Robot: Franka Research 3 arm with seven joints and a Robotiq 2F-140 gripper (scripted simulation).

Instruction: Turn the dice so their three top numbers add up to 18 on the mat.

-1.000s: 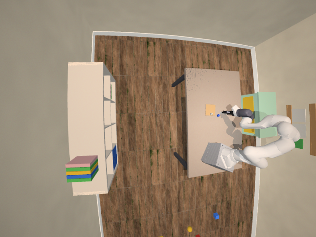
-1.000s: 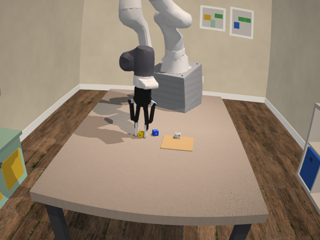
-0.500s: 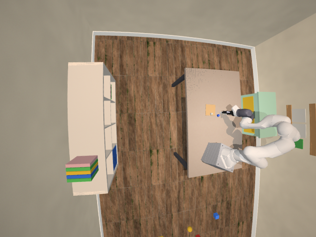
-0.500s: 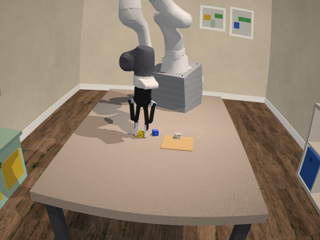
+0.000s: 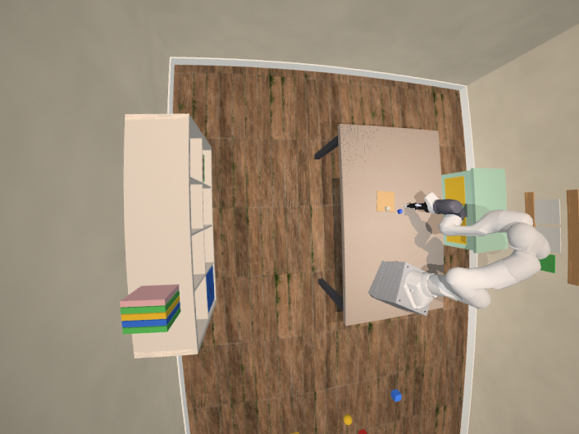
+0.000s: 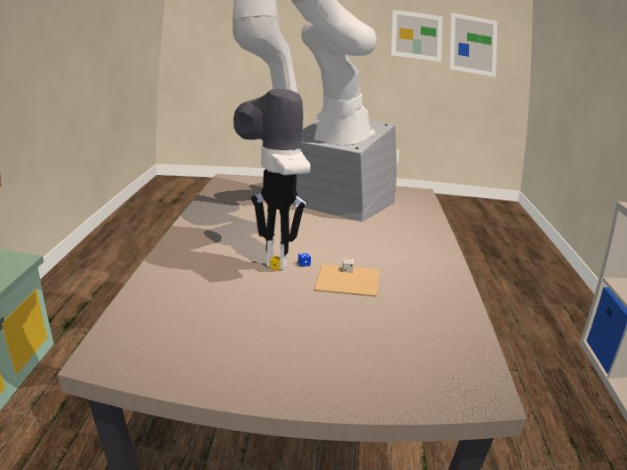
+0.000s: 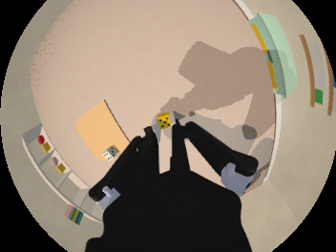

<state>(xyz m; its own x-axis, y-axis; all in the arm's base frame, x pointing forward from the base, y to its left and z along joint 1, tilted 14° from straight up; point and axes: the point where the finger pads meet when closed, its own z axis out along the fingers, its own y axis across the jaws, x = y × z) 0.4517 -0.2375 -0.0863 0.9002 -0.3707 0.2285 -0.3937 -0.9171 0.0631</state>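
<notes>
Right now my hand is 20 mm past the blue die, 70 mm to the right of it and 20 mm above it. Also, from my hand: white die 20 mm ahead, 170 mm to the left, 20 mm below; then yellow die 20 mm below; then mat 70 mm ahead, 160 mm to the left, 40 mm below.
</notes>
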